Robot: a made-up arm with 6 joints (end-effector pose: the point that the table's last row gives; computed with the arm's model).
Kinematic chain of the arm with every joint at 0, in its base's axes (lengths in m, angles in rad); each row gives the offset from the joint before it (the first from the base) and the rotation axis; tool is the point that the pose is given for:
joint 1: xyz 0 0 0.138 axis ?
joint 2: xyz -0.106 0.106 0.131 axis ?
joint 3: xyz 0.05 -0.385 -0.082 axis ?
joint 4: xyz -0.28 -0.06 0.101 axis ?
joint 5: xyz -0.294 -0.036 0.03 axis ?
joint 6: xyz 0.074 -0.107 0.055 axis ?
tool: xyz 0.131 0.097 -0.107
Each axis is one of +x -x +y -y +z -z.
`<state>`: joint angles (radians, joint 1 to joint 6).
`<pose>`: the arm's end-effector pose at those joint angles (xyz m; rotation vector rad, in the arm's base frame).
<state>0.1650 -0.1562 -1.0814 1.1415 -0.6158 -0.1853</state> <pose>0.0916 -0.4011 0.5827 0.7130 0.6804 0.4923</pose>
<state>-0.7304 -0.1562 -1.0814 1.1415 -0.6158 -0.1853</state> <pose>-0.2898 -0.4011 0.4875 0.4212 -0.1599 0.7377</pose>
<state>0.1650 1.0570 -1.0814 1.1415 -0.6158 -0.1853</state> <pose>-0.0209 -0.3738 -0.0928 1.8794 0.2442 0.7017</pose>
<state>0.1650 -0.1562 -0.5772 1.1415 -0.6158 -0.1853</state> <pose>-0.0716 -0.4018 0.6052 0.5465 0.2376 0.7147</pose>
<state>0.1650 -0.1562 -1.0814 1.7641 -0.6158 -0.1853</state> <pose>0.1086 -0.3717 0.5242 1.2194 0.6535 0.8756</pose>
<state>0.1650 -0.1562 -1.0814 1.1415 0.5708 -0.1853</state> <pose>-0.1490 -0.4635 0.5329 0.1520 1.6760 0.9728</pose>
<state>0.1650 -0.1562 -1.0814 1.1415 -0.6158 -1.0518</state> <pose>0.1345 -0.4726 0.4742 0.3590 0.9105 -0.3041</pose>
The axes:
joint 1: +y
joint 2: +x
joint 3: -y
joint 4: +z
joint 5: +y
joint 6: +z

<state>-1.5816 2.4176 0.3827 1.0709 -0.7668 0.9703</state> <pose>0.2092 0.6358 -0.3372 -0.8480 2.0228 -0.3179</pose>
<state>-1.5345 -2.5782 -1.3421 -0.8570 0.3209 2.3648</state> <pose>0.2137 0.5938 0.0381 -0.1495 -0.1829 -1.0342</pose>
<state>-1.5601 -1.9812 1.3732 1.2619 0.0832 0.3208</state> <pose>-0.8074 -0.0082 -0.0343 -2.8687 0.6281 -0.1639</pose>
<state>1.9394 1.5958 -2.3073 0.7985 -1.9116 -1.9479</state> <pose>-0.7886 0.1879 0.1088 0.2731 -1.5552 0.9497</pose>
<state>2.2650 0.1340 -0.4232 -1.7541 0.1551 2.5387</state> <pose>0.4290 0.0518 0.2251 1.1352 2.3429 -0.0770</pose>
